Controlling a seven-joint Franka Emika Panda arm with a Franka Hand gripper.
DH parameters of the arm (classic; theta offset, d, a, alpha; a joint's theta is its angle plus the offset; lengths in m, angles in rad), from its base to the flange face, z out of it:
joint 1: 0 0.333 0 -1.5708
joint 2: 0 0 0 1.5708
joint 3: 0 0.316 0.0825 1.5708
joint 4: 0 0 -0.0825 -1.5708
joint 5: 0 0.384 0 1.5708
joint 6: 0 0 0.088 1.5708
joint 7: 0 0.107 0 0
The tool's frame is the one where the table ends.
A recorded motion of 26 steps. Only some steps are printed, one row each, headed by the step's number.
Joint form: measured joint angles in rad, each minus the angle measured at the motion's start. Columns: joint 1, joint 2, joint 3, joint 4, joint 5, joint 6, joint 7.
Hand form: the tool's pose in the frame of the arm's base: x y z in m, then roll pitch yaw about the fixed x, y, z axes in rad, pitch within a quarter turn. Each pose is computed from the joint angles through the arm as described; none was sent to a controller.
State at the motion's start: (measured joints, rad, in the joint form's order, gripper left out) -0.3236 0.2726 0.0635 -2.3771 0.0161 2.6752 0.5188
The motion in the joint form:
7: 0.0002 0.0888 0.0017 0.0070 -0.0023 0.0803 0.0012
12: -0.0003 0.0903 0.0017 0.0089 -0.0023 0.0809 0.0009
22: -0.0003 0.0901 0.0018 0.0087 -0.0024 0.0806 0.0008
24: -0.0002 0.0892 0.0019 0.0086 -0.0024 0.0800 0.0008
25: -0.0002 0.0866 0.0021 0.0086 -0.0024 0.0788 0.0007
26: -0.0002 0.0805 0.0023 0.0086 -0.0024 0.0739 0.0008
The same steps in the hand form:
7: 0.4917 -0.1289 0.1757 -3.1047 -0.0070 -0.7955
12: 0.4923 -0.1293 0.1756 -3.1041 -0.0078 -0.7958
22: 0.4922 -0.1292 0.1756 -3.1043 -0.0075 -0.7955
24: 0.4922 -0.1292 0.1760 -3.1042 -0.0077 -0.7953
25: 0.4925 -0.1291 0.1772 -3.1035 -0.0090 -0.7950
26: 0.4930 -0.1292 0.1798 -3.1031 -0.0101 -0.7948

